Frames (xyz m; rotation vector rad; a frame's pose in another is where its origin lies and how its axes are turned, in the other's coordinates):
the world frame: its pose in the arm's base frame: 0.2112 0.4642 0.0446 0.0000 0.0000 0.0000
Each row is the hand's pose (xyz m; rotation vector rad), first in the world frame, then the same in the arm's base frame.
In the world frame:
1: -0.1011 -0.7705 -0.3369 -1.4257 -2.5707 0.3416
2: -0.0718 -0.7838 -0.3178 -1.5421 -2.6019 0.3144
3: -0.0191 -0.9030 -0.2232 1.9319 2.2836 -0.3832
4: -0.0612 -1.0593 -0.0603 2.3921 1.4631 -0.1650
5: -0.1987 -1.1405 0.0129 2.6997 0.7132 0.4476
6: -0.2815 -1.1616 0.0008 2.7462 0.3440 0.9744
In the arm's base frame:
1: 0.1101 -0.3063 -0.2923 -1.4257 -2.5707 0.3416
2: 0.1394 -0.3196 -0.2732 -1.5421 -2.6019 0.3144
3: 0.1921 -0.4388 -0.1786 1.9319 2.2836 -0.3832
4: 0.1500 -0.5951 -0.0157 2.3921 1.4631 -0.1650
5: 0.0125 -0.6763 0.0575 2.6997 0.7132 0.4476
6: -0.0703 -0.6974 0.0454 2.7462 0.3440 0.9744

